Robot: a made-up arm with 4 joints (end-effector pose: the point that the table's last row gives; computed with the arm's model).
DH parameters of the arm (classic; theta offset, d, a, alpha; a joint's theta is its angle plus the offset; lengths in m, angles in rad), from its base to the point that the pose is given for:
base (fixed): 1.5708 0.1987 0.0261 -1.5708
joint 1: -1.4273 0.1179 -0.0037 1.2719
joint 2: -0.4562 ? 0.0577 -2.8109
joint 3: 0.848 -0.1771 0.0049 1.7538
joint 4: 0 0.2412 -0.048 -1.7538
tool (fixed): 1.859 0.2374 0 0
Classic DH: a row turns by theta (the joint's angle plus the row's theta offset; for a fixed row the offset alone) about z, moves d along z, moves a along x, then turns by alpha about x.
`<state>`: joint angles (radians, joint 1 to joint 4).
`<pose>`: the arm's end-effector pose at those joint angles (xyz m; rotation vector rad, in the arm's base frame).
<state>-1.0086 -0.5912 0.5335 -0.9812</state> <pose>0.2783 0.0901 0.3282 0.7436 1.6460 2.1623</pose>
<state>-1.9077 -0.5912 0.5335 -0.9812</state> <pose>0.2783 -0.0354 0.3294 0.9383 0.5854 2.8717</pose>
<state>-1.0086 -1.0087 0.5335 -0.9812</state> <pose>0.2657 0.1993 0.2403 -0.8396 -1.7637 -2.3412</pose>
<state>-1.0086 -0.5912 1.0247 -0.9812</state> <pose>0.2613 0.2161 0.2745 -0.6140 -1.8296 -2.2864</pose>
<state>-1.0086 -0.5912 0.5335 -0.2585</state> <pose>0.1885 0.0135 0.4485 0.2145 0.8795 2.5207</pose>
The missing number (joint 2, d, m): -0.2532
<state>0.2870 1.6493 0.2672 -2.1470</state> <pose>-0.3213 0.2247 0.4526 -0.1390 0.2121 0.2893</pose>
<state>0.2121 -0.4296 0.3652 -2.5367</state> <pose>0.2009 -0.1325 0.2534 1.1717 1.8162 -0.8144</pose>
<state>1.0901 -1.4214 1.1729 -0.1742</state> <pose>0.1950 -0.0615 -0.0694 -1.5367 -2.5541 -0.9151</pose>
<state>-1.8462 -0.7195 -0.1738 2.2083</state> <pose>-0.1698 -0.0394 0.0099 -1.2192 -1.4918 0.5277</pose>
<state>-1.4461 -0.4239 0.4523 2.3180</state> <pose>-0.0618 -0.1570 0.0310 -1.4011 -1.8454 0.8991</pose>
